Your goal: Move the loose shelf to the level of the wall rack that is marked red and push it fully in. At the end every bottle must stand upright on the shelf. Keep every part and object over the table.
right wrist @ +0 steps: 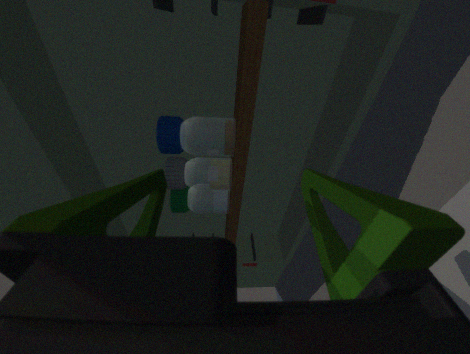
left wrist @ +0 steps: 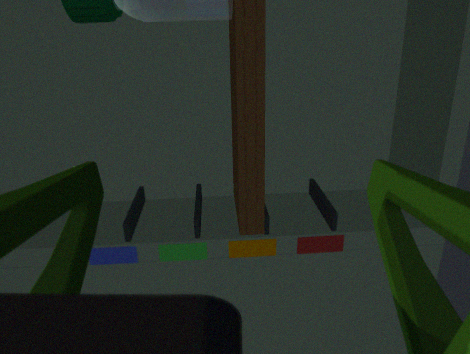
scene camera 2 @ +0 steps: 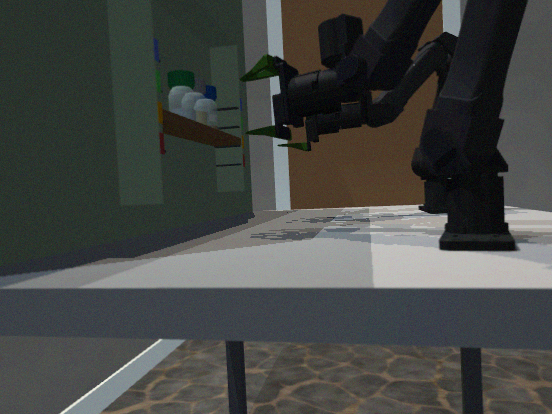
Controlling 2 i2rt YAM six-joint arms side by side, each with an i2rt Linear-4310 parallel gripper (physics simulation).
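Observation:
The brown loose shelf (scene camera 2: 200, 132) (left wrist: 250, 125) (right wrist: 245, 110) sits level with the orange mark (left wrist: 252, 248), one level above the red mark (scene camera 2: 162, 143) (left wrist: 320, 244). Bottles with a green cap (scene camera 2: 180, 79) (left wrist: 95, 10) (right wrist: 179, 200), a grey cap (right wrist: 175, 172) and a blue cap (scene camera 2: 210, 93) (right wrist: 170, 134) stand upright on it; the wrist views show them sideways. My left gripper (scene camera 2: 244, 106) (left wrist: 235, 176) is open and empty, its fingers on either side of the shelf's end in its view, apart from it. My right gripper (right wrist: 233, 176) is open and empty before the shelf; in scene camera 2 it is partly hidden.
Dark rack supports (left wrist: 323, 205) (scene camera 2: 228, 164) stick out at several levels beside blue (left wrist: 114, 255) and green (left wrist: 183, 251) marks. The rack's green wall panel (scene camera 2: 65, 125) rises at the left behind the table (scene camera 2: 225, 265). Both arms reach in from the right.

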